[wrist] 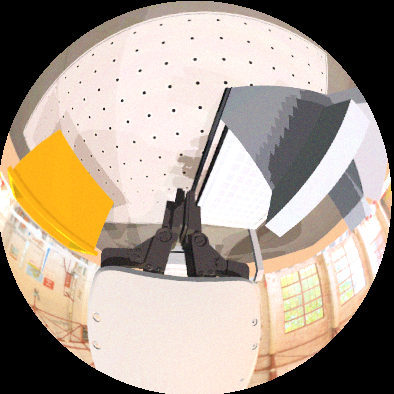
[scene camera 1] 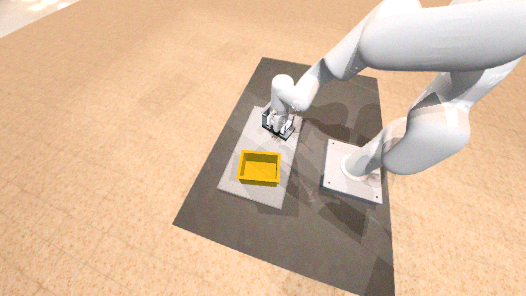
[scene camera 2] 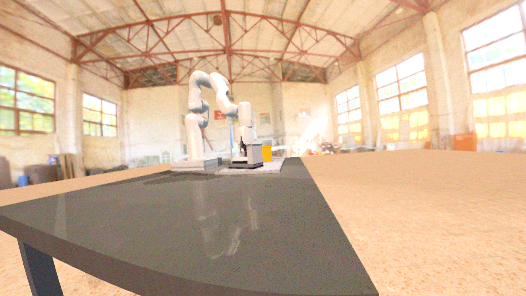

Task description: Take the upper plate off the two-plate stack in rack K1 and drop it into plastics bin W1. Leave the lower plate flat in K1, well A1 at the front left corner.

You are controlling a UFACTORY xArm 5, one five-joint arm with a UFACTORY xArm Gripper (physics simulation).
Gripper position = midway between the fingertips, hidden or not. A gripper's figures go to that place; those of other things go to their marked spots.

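My gripper (wrist: 182,199) is 12 cm from the lens, and there's a white plate (wrist: 236,194) that's 12 cm from the lens too.
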